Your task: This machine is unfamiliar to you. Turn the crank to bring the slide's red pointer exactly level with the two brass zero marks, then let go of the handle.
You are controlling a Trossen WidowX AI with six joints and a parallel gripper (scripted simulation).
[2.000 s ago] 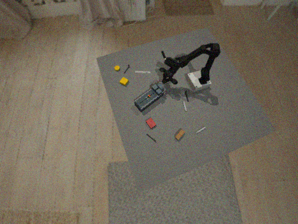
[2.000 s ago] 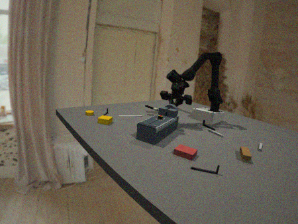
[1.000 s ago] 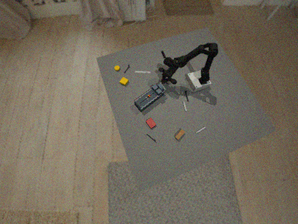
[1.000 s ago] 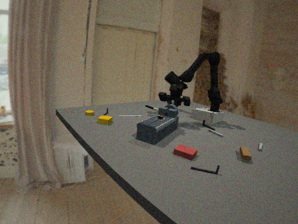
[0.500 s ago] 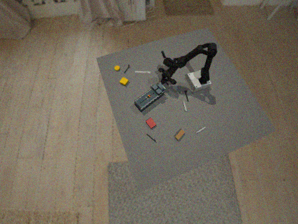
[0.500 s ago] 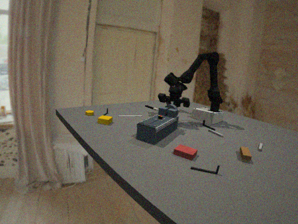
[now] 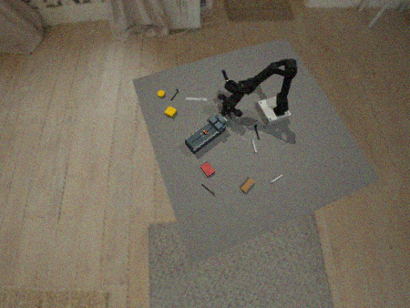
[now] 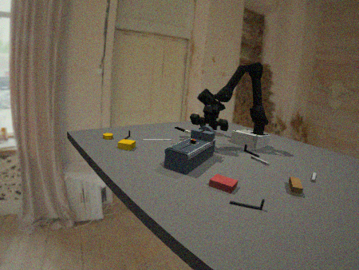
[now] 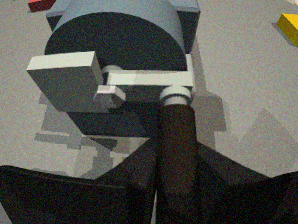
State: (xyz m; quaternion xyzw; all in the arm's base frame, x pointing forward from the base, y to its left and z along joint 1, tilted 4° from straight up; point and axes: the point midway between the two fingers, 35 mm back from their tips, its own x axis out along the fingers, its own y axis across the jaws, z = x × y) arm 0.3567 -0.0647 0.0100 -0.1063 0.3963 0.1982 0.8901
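My gripper tip is now 13 cm short of the red pointer, 10 cm to the right of it and 2 cm below it. Round my gripper tip: dark handle: 2 cm behind, 1 cm to the right, 2 cm above; yellow block: 32 cm ahead, 13 cm to the right, 5 cm below; red block: 17 cm ahead, 31 cm to the left, 6 cm below.
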